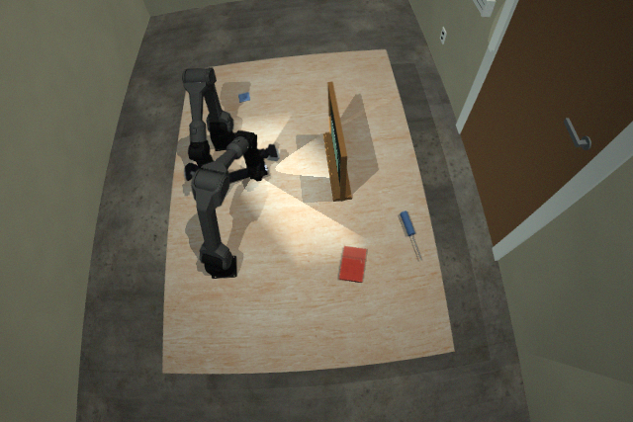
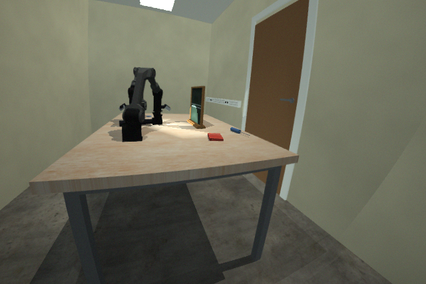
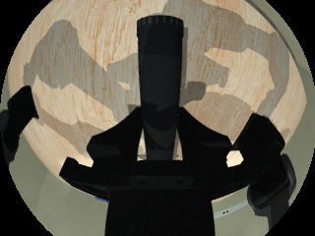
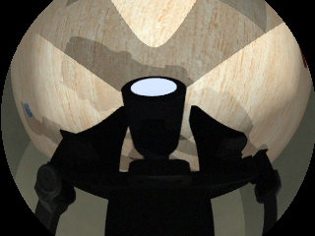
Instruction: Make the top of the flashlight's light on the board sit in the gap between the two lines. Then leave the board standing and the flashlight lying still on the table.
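The black flashlight lies 9 cm behind my right hand and 1 cm to the right of it. The rest, counted from my right hand: blue-handled screwdriver 54 cm ahead, 32 cm to the right, 1 cm below; then red block 40 cm to the right, 32 cm ahead, 2 cm below; then framed board 31 cm ahead, 13 cm above.
Right now my left hand is 8 cm short of the black flashlight and 1 cm to the right of it. Round my left hand: blue-handled screwdriver (71 cm ahead, 30 cm to the right, 1 cm below); then red block (48 cm ahead, 37 cm to the right, 2 cm below); then framed board (47 cm ahead, 2 cm to the left, 13 cm above).
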